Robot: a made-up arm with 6 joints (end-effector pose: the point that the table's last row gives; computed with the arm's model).
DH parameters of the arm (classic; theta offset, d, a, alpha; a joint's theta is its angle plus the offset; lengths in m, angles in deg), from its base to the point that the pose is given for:
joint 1: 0 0.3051 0 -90
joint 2: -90 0 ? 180
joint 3: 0 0 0 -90
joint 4: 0 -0.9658 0 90
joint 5: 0 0.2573 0 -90
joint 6: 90 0 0 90
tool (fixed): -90 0 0 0
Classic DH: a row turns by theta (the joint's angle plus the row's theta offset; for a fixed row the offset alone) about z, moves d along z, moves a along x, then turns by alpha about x.
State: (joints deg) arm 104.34 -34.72 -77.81 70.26 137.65 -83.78
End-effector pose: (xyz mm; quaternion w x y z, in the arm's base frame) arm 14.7 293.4 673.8 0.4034 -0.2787 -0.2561 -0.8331
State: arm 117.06 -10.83 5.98 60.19 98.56 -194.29
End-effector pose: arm -188.7 650.6 1815.8 0.4176 0.0911 -0.6491 -0.6293
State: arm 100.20 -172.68 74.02 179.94 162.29 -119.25
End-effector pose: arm -162.3 -551.2 -1609.7 0.6705 0.2040 -0.6594 0.2721
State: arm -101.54 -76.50 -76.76 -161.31 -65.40 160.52
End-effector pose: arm 247.2 -7.6 460.1 0.6697 -0.3901 -0.3265 -0.5410
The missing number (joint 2, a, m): 1.0361
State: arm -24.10 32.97 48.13 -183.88 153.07 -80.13
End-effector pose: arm 1466.3 -374.7 1443.7 0.3821 -0.1465 0.6188 0.6705
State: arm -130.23 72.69 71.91 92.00 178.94 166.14
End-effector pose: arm -1258.0 -1500.9 857.4 0.5469 0.7286 0.3255 0.2533
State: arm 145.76 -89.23 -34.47 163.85 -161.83 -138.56
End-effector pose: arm 305.0 -506.6 1149.1 0.3420 0.8574 -0.0673 -0.3786
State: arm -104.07 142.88 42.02 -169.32 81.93 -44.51
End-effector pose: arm 148.9 -446.0 -1460.6 0.6729 0.2784 0.2329 0.6445
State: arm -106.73 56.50 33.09 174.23 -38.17 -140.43
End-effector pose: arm -261.6 -1759.7 517.0 0.5106 -0.2656 0.1696 -0.8000
